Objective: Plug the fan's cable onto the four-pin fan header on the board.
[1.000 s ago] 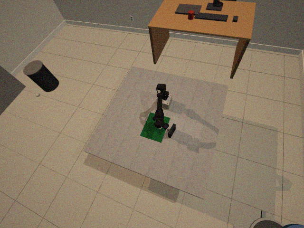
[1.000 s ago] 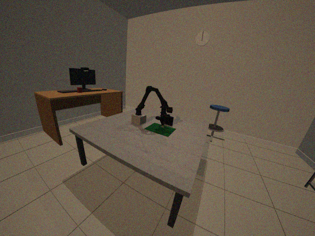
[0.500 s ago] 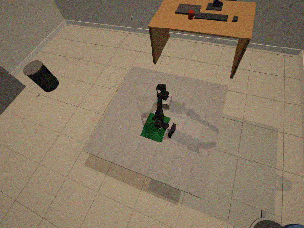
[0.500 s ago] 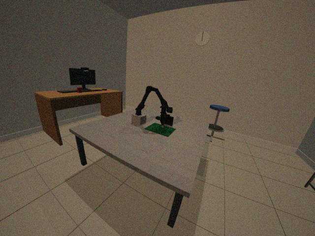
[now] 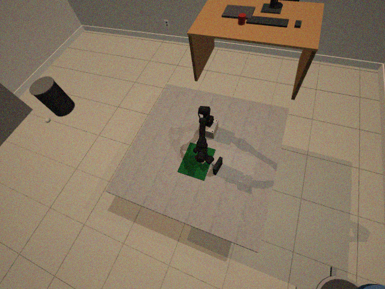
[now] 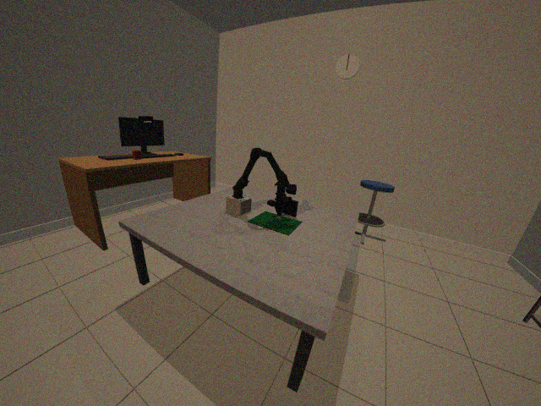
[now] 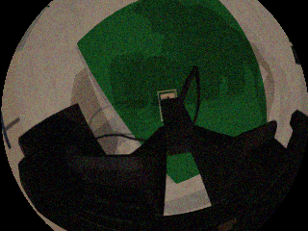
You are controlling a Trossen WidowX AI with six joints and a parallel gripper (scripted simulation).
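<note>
The dark fan plug is 10 mm ahead of my gripper tip and 10 mm above it. The rest, counted from my gripper tip: green board (60 mm to the right, 60 mm below, 30 mm ahead); then black fan (120 mm to the left, 20 mm above); then pale four-pin header (40 mm below, 10 mm ahead).
</note>
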